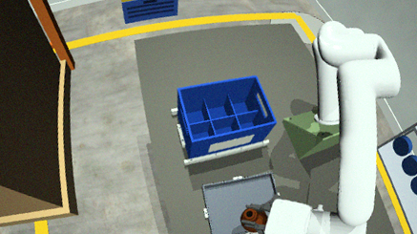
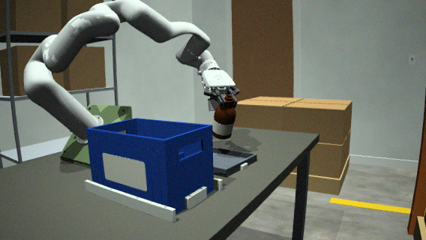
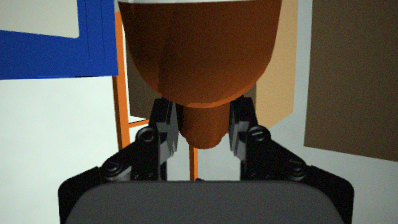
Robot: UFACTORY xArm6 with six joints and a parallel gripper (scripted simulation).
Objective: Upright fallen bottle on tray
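Right now my hand is 5 cm above the brown bottle, 2 cm past it and 1 cm to the right of it. Also, from my hand: grey tray 19 cm below, 5 cm behind, 4 cm to the right; blue crate 33 cm to the right, 12 cm below, 9 cm behind.
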